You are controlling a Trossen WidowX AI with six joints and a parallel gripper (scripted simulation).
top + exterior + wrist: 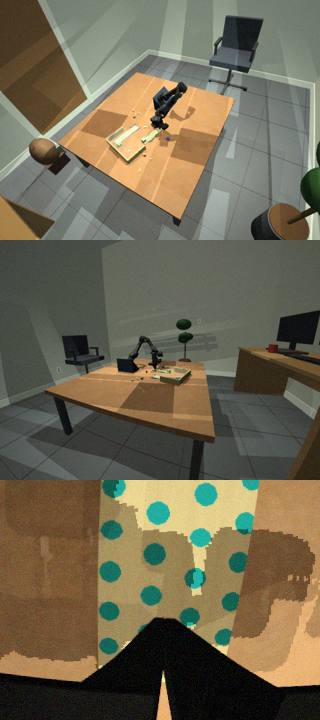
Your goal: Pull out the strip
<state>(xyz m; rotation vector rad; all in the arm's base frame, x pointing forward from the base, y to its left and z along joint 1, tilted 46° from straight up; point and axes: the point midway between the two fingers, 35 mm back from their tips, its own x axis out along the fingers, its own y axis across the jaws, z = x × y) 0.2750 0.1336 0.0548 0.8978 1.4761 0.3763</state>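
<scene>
Now: the dotted strip 9 cm ahead of my gripper tip and 3 cm to the right of it. The rest, counted from my gripper tip: blue disc: 12 cm to the left, 7 cm ahead; then red piece: 12 cm to the right, 7 cm behind, 1 cm above.
</scene>
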